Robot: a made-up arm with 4 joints. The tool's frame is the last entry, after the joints. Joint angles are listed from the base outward.
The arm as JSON. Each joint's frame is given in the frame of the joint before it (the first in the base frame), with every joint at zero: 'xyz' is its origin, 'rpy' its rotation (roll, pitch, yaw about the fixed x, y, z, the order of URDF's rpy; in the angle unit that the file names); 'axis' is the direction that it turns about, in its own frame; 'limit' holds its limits. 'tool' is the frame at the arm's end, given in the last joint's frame.
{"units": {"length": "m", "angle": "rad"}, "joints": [
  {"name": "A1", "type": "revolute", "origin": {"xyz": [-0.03, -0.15, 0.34], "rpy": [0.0, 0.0, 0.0]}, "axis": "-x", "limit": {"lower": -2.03, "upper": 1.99}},
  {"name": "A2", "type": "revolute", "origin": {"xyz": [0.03, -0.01, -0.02], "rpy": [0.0, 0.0, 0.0]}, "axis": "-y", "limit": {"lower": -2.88, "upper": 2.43}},
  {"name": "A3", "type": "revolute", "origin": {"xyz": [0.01, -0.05, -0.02], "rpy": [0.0, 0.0, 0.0]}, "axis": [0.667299, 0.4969, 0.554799], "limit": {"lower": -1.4, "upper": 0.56}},
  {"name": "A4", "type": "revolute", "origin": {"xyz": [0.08, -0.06, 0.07], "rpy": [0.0, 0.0, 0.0]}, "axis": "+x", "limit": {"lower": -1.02, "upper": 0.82}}
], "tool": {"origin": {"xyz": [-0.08, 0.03, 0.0], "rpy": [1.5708, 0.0, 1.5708]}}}
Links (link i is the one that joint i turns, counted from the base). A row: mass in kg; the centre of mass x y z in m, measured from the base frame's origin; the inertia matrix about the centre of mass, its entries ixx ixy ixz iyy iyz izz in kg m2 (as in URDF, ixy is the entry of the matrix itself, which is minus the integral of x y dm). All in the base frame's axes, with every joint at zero. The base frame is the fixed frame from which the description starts. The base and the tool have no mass.
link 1: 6.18; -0.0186 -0.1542 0.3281; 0.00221 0 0 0.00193 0 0.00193
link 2: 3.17; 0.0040 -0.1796 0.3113; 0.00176 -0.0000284 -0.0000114 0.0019 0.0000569 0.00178
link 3: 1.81; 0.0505 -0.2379 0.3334; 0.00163 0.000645 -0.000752 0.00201 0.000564 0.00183
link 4: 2.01; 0.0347 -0.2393 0.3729; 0.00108 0.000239 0 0.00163 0 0.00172
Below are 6 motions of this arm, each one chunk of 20 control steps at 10 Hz.
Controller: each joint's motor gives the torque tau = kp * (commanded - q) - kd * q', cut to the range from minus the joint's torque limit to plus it. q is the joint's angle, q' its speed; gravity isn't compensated. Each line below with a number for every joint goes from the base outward.
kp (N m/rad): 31 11 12 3.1
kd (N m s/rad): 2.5 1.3 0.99 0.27
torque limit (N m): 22 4.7 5.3 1.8
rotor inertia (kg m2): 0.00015 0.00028 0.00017 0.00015
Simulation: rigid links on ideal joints. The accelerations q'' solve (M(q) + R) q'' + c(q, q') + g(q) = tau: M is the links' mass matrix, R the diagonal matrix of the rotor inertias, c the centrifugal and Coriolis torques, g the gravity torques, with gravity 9.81 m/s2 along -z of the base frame. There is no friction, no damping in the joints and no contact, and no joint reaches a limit. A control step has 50 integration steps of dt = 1/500 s. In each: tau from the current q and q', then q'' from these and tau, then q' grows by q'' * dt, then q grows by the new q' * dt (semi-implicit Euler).
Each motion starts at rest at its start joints. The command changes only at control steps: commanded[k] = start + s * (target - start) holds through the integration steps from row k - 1 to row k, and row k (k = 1, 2, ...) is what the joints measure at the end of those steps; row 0 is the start. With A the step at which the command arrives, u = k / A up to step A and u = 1 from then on. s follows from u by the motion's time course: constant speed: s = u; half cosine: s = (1 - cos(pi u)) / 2; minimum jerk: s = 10 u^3 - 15 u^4 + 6 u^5; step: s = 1 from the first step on.
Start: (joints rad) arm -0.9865 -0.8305 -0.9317 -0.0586
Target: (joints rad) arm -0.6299 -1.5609 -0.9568 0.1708
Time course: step
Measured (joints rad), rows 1 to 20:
1: -0.7478 -1.2839 -0.8476 0.0106
2: -0.6913 -1.5208 -0.7861 0.0385
3: -0.6739 -1.6155 -0.7738 0.0603
4: -0.6675 -1.6507 -0.7751 0.0742
5: -0.6653 -1.6640 -0.7770 0.0811
6: -0.6644 -1.6692 -0.7779 0.0840
7: -0.6641 -1.6712 -0.7783 0.0852
8: -0.6640 -1.6720 -0.7784 0.0857
9: -0.6640 -1.6724 -0.7785 0.0859
10: -0.6640 -1.6725 -0.7785 0.0860
11: -0.6640 -1.6725 -0.7785 0.0860
12: -0.6640 -1.6725 -0.7785 0.0861
13: -0.6640 -1.6726 -0.7785 0.0861
14: -0.6640 -1.6726 -0.7785 0.0861
15: -0.6640 -1.6726 -0.7785 0.0861
16: -0.6640 -1.6726 -0.7785 0.0861
17: -0.6640 -1.6726 -0.7785 0.0861
18: -0.6640 -1.6726 -0.7785 0.0861
19: -0.6640 -1.6726 -0.7785 0.0861
20: -0.6640 -1.6726 -0.7785 0.0861

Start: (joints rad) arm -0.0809 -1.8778 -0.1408 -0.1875
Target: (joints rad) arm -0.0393 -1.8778 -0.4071 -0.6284
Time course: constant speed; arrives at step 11
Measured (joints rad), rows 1 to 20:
1: -0.1663 -1.8997 -0.0884 -0.1819
2: -0.1911 -1.9150 -0.0823 -0.2053
3: -0.1881 -1.9150 -0.1049 -0.2421
4: -0.1840 -1.9149 -0.1293 -0.2839
5: -0.1805 -1.9158 -0.1531 -0.3271
6: -0.1770 -1.9168 -0.1769 -0.3704
7: -0.1736 -1.9180 -0.2007 -0.4135
8: -0.1702 -1.9191 -0.2245 -0.4565
9: -0.1668 -1.9203 -0.2483 -0.4991
10: -0.1635 -1.9214 -0.2721 -0.5416
11: -0.1601 -1.9227 -0.2959 -0.5837
12: -0.1592 -1.9234 -0.3028 -0.5975
13: -0.1594 -1.9242 -0.3042 -0.6015
14: -0.1595 -1.9246 -0.3045 -0.6027
15: -0.1595 -1.9248 -0.3047 -0.6030
16: -0.1595 -1.9248 -0.3047 -0.6031
17: -0.1595 -1.9249 -0.3047 -0.6031
18: -0.1595 -1.9249 -0.3047 -0.6031
19: -0.1595 -1.9249 -0.3047 -0.6031
20: -0.1595 -1.9249 -0.3047 -0.6031

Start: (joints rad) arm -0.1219 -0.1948 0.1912 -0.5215
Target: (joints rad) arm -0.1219 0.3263 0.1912 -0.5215
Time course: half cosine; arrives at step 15
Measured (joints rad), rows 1 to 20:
1: -0.2080 -0.2799 0.2839 -0.6358
2: -0.2503 -0.3433 0.3488 -0.6992
3: -0.2505 -0.3409 0.3526 -0.7060
4: -0.2466 -0.3130 0.3464 -0.7035
5: -0.2460 -0.2763 0.3431 -0.7039
6: -0.2465 -0.2333 0.3408 -0.7059
7: -0.2472 -0.1852 0.3379 -0.7081
8: -0.2479 -0.1338 0.3343 -0.7101
9: -0.2486 -0.0815 0.3301 -0.7118
10: -0.2494 -0.0304 0.3255 -0.7130
11: -0.2502 0.0172 0.3207 -0.7138
12: -0.2510 0.0591 0.3160 -0.7141
13: -0.2517 0.0934 0.3117 -0.7141
14: -0.2523 0.1184 0.3081 -0.7140
15: -0.2527 0.1329 0.3056 -0.7138
16: -0.2531 0.1392 0.3044 -0.7138
17: -0.2535 0.1416 0.3040 -0.7140
18: -0.2536 0.1426 0.3039 -0.7141
19: -0.2537 0.1430 0.3039 -0.7141
20: -0.2537 0.1432 0.3038 -0.7142

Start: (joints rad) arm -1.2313 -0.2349 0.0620 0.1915
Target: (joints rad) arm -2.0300 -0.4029 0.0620 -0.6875
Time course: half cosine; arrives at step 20
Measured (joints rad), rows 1 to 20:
1: -1.2324 -0.2652 0.1247 0.1944
2: -1.2455 -0.2922 0.1513 0.1848
3: -1.2610 -0.3009 0.1518 0.1652
4: -1.2853 -0.3044 0.1478 0.1333
5: -1.3178 -0.3078 0.1436 0.0901
6: -1.3568 -0.3113 0.1385 0.0376
7: -1.4009 -0.3147 0.1321 -0.0226
8: -1.4492 -0.3182 0.1248 -0.0889
9: -1.5005 -0.3217 0.1168 -0.1597
10: -1.5535 -0.3253 0.1082 -0.2332
11: -1.6069 -0.3288 0.0992 -0.3076
12: -1.6596 -0.3324 0.0902 -0.3810
13: -1.7101 -0.3358 0.0813 -0.4516
14: -1.7573 -0.3390 0.0727 -0.5176
15: -1.7999 -0.3420 0.0647 -0.5775
16: -1.8369 -0.3445 0.0574 -0.6297
17: -1.8673 -0.3465 0.0511 -0.6730
18: -1.8903 -0.3479 0.0460 -0.7064
19: -1.9053 -0.3486 0.0420 -0.7291
20: -1.9118 -0.3485 0.0395 -0.7405

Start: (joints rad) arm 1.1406 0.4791 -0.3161 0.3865
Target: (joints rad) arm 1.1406 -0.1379 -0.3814 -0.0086
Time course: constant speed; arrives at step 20
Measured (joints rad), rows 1 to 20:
1: 1.0942 0.4546 -0.3952 0.3072
2: 1.0779 0.4308 -0.4272 0.2748
3: 1.0735 0.3998 -0.4354 0.2552
4: 1.0719 0.3666 -0.4374 0.2367
5: 1.0710 0.3329 -0.4380 0.2181
6: 1.0702 0.2991 -0.4382 0.1995
7: 1.0694 0.2653 -0.4383 0.1810
8: 1.0685 0.2316 -0.4384 0.1626
9: 1.0676 0.1979 -0.4386 0.1443
10: 1.0666 0.1643 -0.4388 0.1261
11: 1.0655 0.1307 -0.4390 0.1080
12: 1.0643 0.0972 -0.4392 0.0900
13: 1.0631 0.0637 -0.4394 0.0721
14: 1.0618 0.0304 -0.4397 0.0544
15: 1.0605 -0.0029 -0.4400 0.0367
16: 1.0591 -0.0362 -0.4404 0.0192
17: 1.0577 -0.0693 -0.4408 0.0018
18: 1.0562 -0.1024 -0.4412 -0.0155
19: 1.0547 -0.1354 -0.4417 -0.0326
20: 1.0532 -0.1684 -0.4422 -0.0497

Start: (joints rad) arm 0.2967 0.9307 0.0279 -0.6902
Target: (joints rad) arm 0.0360 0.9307 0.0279 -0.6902
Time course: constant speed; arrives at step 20
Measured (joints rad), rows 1 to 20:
1: 0.1824 0.9027 0.0046 -0.7365
2: 0.1324 0.8849 0.0029 -0.7649
3: 0.1131 0.8766 0.0050 -0.7720
4: 0.0991 0.8726 0.0066 -0.7748
5: 0.0859 0.8707 0.0076 -0.7769
6: 0.0728 0.8696 0.0084 -0.7786
7: 0.0598 0.8690 0.0090 -0.7803
8: 0.0468 0.8685 0.0096 -0.7820
9: 0.0338 0.8682 0.0101 -0.7836
10: 0.0208 0.8680 0.0106 -0.7851
11: 0.0079 0.8677 0.0111 -0.7867
12: -0.0050 0.8675 0.0116 -0.7882
13: -0.0179 0.8674 0.0121 -0.7898
14: -0.0307 0.8672 0.0126 -0.7913
15: -0.0436 0.8671 0.0131 -0.7928
16: -0.0564 0.8669 0.0136 -0.7943
17: -0.0691 0.8668 0.0141 -0.7957
18: -0.0819 0.8667 0.0145 -0.7972
19: -0.0946 0.8666 0.0150 -0.7986
20: -0.1073 0.8665 0.0155 -0.8000

